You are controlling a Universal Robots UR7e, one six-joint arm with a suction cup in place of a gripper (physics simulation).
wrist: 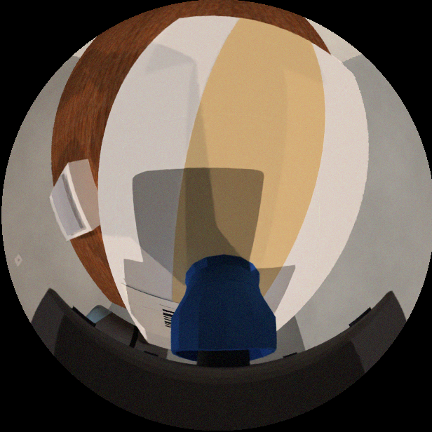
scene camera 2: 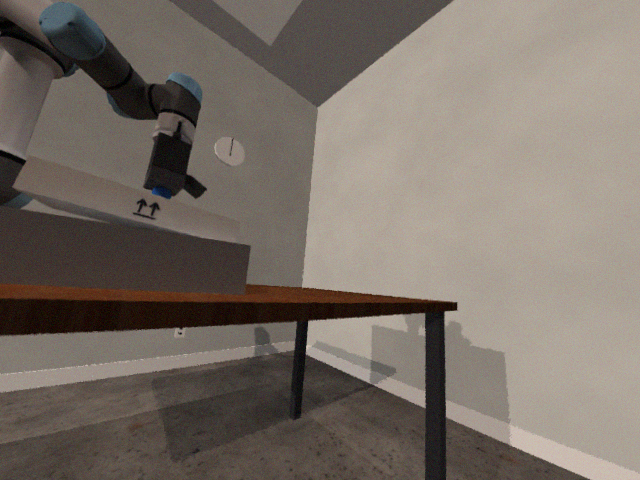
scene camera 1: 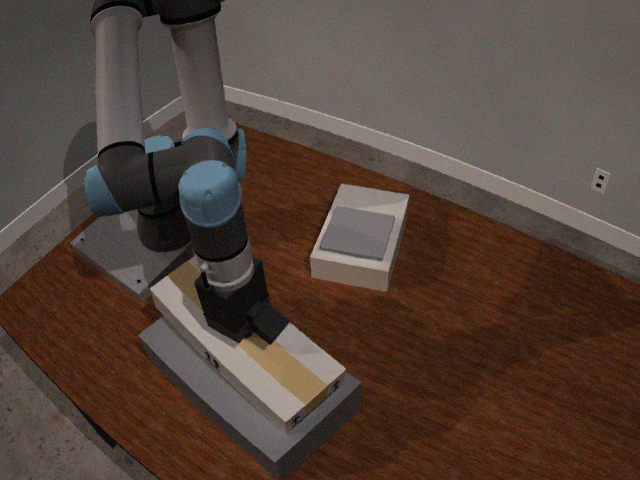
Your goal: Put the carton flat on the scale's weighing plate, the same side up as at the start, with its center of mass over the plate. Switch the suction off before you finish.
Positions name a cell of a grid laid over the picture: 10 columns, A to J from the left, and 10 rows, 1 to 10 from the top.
My suction cup (wrist: F8) is 0.03 m from the lens. A long white carton (wrist: F4) is 0.04 m from the lens.
